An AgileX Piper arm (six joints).
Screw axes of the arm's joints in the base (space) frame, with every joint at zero. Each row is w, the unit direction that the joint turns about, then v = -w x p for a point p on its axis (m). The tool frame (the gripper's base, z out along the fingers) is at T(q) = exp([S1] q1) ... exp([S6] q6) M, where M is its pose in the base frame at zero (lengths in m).
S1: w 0 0 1 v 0 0 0
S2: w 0 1 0 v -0.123 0 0
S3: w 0 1 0 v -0.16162 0 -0.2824
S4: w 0.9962 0 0.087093 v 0 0.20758 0
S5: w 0 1 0 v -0.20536 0 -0.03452
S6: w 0.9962 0 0.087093 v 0 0.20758 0
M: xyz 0.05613 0 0.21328 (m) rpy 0 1.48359 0 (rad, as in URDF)
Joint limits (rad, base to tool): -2.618..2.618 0..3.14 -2.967..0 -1.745..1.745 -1.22..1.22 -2.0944..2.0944
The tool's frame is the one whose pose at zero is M.
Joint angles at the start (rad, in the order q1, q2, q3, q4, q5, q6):
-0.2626, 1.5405, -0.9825, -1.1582, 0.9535, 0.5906
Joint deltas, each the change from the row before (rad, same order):
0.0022, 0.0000, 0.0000, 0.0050, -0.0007, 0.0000
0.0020, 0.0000, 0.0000, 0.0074, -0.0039, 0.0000
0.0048, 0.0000, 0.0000, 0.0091, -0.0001, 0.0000
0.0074, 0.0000, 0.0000, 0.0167, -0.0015, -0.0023
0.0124, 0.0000, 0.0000, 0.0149, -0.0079, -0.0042
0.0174, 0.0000, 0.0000, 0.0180, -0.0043, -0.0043
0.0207, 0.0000, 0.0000, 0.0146, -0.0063, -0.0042
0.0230, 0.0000, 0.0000, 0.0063, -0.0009, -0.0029
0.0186, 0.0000, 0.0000, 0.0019, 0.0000, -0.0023
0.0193, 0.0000, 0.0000, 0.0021, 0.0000, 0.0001
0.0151, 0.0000, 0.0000, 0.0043, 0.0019, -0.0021
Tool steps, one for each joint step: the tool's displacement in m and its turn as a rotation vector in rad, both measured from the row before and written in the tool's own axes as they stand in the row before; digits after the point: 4 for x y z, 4 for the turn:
-0.0001, 0.0008, -0.0004, -0.0045, 0.0000, 0.0017
-0.0002, 0.0010, -0.0004, -0.0078, -0.0014, 0.0032
-0.0002, 0.0015, -0.0009, -0.0078, 0.0004, 0.0026
-0.0003, 0.0026, -0.0014, -0.0145, 0.0007, 0.0032
-0.0014, 0.0038, -0.0024, -0.0185, -0.0091, -0.0027
-0.0016, 0.0049, -0.0033, -0.0203, -0.0083, -0.0040
-0.0022, 0.0055, -0.0039, -0.0202, -0.0138, -0.0081
-0.0023, 0.0053, -0.0043, -0.0124, -0.0144, -0.0133
-0.0020, 0.0041, -0.0035, -0.0075, -0.0124, -0.0126
-0.0020, 0.0042, -0.0036, -0.0079, -0.0128, -0.0106
-0.0013, 0.0034, -0.0028, -0.0069, -0.0073, -0.0089

